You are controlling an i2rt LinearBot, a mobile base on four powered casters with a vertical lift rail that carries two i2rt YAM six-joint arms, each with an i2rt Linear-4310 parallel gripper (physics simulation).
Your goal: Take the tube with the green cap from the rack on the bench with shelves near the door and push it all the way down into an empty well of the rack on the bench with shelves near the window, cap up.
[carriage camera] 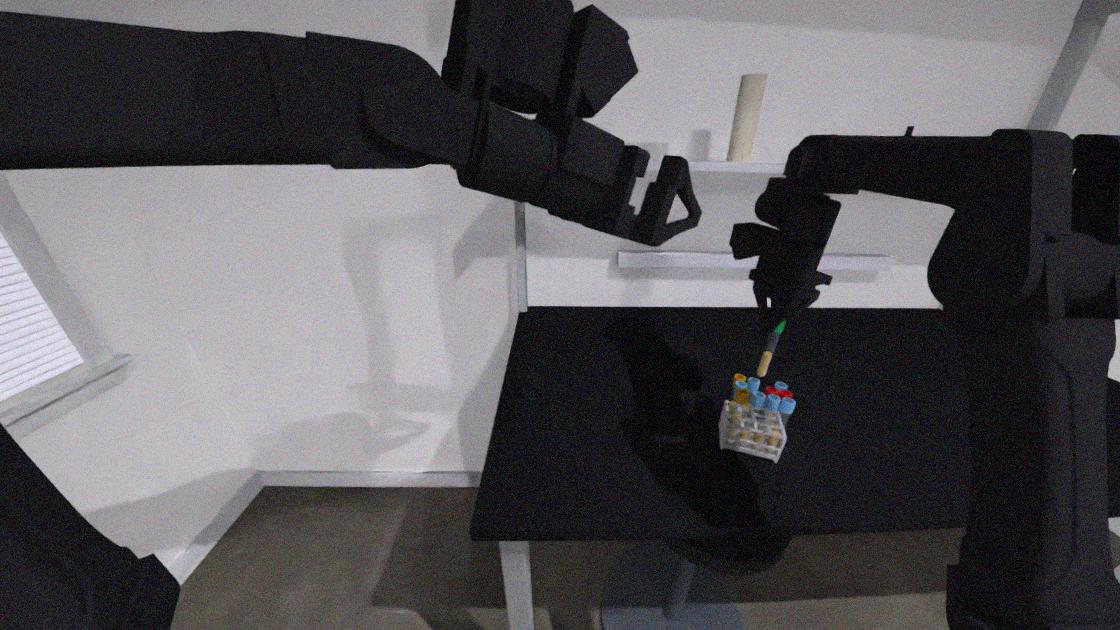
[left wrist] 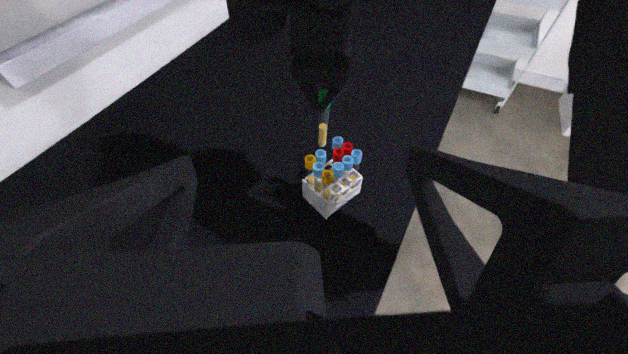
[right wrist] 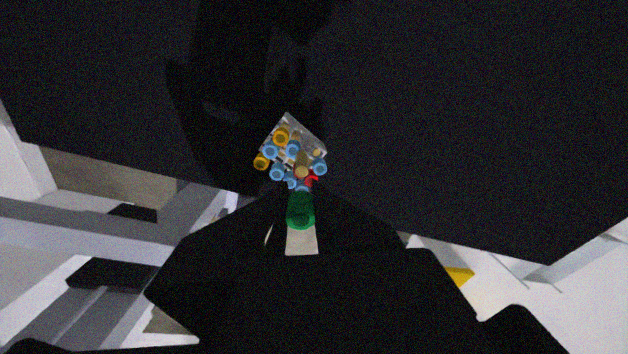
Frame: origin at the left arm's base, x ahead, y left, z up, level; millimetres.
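Seen in the pictures: left gripper, fingertip midpoint: (carriage camera: 659,211) (left wrist: 303,162); right gripper, fingertip midpoint: (carriage camera: 770,330) (left wrist: 319,106) (right wrist: 300,187).
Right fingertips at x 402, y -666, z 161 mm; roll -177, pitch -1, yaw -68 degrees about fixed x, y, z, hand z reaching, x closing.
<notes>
Pixels of each thing's top centre, then the offset from my right fingertips to it. "pt": a spot on its surface instead. Level surfaces: height alone.
- tube with the green cap, top centre: (right wrist: 301,218) (left wrist: 324,93) (carriage camera: 778,318) dx -6, dy -3, dz +25 mm
- clear rack at its top centre: (right wrist: 293,151) (left wrist: 332,178) (carriage camera: 754,417) dx -32, dy +3, dz -154 mm
- black bench at its surface level: dz -211 mm
- beige cylinder at a spot on its surface: (carriage camera: 747,117) pt dx +379, dy -72, dz +340 mm
- window at a spot on its surface: (carriage camera: 35,329) pt dx +224, dy +1702, dz -141 mm
- dark stool at its top centre: (carriage camera: 712,484) dx +78, dy -34, dz -465 mm
The tube with the green cap (carriage camera: 770,342) (left wrist: 323,134) (right wrist: 300,210) is in my right gripper (carriage camera: 780,318) (left wrist: 319,106) (right wrist: 300,187), which is shut on its cap end. The tube points down, cap up, and looks tilted in the carriage view. Its lower end hangs apart from and above the clear rack (carriage camera: 751,452) (left wrist: 316,201) (right wrist: 311,133). The rack holds several tubes with blue, red and orange caps; some wells show at its near side. My left gripper (carriage camera: 693,210) (left wrist: 303,162) is open and empty, high above the bench, left of the right gripper in the carriage view.
The rack stands on the black bench (carriage camera: 563,470) (left wrist: 240,105) (right wrist: 450,150). Behind it are a wall shelf (carriage camera: 771,167) with a beige cylinder (carriage camera: 747,117) and a lower ledge (carriage camera: 681,260). A window (carriage camera: 35,329) is at far left. A dark stool (carriage camera: 728,548) stands at the bench's front edge.
</notes>
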